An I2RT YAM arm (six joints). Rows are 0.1 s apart.
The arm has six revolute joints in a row. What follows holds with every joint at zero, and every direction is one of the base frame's. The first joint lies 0.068 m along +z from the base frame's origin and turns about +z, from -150 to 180 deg. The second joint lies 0.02 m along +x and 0.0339 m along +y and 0.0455 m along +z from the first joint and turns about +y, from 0 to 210 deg. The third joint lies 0.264 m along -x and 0.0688 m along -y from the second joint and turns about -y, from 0 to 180 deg. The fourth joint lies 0.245 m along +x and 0.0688 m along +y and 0.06 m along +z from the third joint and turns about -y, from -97 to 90 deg. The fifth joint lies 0.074 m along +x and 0.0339 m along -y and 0.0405 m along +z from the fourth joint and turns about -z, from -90 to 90 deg. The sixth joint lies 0.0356 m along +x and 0.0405 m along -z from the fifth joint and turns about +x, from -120 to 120 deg. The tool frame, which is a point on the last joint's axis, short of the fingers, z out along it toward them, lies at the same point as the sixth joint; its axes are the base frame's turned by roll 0, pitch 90 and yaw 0 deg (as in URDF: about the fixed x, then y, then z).
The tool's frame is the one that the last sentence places.
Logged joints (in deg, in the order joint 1, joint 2, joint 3, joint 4, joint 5, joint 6), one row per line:
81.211 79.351 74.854 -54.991 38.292 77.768
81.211 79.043 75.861 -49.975 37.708 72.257
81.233 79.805 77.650 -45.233 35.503 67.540
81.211 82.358 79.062 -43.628 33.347 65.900
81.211 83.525 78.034 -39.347 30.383 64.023
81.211 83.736 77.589 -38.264 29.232 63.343
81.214 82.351 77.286 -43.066 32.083 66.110
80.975 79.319 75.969 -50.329 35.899 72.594
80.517 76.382 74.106 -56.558 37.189 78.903
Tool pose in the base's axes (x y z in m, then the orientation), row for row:
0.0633 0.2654 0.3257 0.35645 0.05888 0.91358 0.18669
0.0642 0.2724 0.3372 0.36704 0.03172 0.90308 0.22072
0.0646 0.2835 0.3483 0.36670 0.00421 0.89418 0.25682
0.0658 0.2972 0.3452 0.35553 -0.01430 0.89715 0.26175
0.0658 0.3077 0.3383 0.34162 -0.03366 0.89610 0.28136
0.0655 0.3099 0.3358 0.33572 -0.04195 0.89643 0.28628
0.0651 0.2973 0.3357 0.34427 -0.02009 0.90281 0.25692
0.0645 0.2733 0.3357 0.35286 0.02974 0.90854 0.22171
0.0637 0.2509 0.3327 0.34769 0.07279 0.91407 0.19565
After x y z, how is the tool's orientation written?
As a quaternion, w x y z.
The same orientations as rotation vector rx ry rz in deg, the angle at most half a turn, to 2 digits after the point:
8.71 135.17 27.62
4.67 132.94 32.49
0.62 131.65 37.81
-2.12 132.80 38.74
-5.02 133.53 41.93
-6.27 133.96 42.78
-2.99 134.36 38.24
4.41 134.65 32.86
10.82 135.81 29.07

